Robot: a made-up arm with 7 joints.
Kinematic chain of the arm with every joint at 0, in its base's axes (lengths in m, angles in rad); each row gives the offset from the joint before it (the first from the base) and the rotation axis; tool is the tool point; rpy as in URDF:
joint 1: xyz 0 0 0.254 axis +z
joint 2: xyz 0 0 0 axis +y
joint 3: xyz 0 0 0.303 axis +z
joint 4: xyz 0.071 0 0 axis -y
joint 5: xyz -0.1 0 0.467 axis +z
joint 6: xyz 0 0 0 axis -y
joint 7: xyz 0.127 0 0 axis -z
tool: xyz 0 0 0 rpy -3.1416 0 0
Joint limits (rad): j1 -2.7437..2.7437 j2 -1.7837..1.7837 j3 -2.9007..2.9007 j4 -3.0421..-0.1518 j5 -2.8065..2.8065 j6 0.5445..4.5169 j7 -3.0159..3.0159
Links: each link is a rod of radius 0.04 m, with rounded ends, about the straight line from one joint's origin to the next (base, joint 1, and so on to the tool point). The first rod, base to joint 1, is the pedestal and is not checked.
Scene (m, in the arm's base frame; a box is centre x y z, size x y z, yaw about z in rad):
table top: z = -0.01
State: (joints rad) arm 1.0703 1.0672 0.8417 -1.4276 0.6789 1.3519 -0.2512
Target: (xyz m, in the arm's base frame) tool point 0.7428 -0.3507 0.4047
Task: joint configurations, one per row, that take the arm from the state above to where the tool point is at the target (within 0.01 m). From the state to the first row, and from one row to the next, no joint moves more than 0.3 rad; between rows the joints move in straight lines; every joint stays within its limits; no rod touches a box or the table.
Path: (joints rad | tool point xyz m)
1: 0.7966 0.9699 0.6330 -1.3947 0.6769 1.3827 -0.2512 | 0.2021 0.7648 0.1114
2: 0.5229 0.8725 0.4243 -1.3618 0.6749 1.4135 -0.2512 | 0.5201 0.6137 0.1430
3: 0.2492 0.7752 0.2156 -1.3289 0.6729 1.4443 -0.2512 | 0.7457 0.3380 0.2062
4: -0.0245 0.6779 0.0068 -1.2960 0.6709 1.4751 -0.2512 | 0.8267 -0.0085 0.2960
5: -0.2982 0.5805 -0.2019 -1.2631 0.6689 1.5059 -0.2512 | 0.7428 -0.3507 0.4048

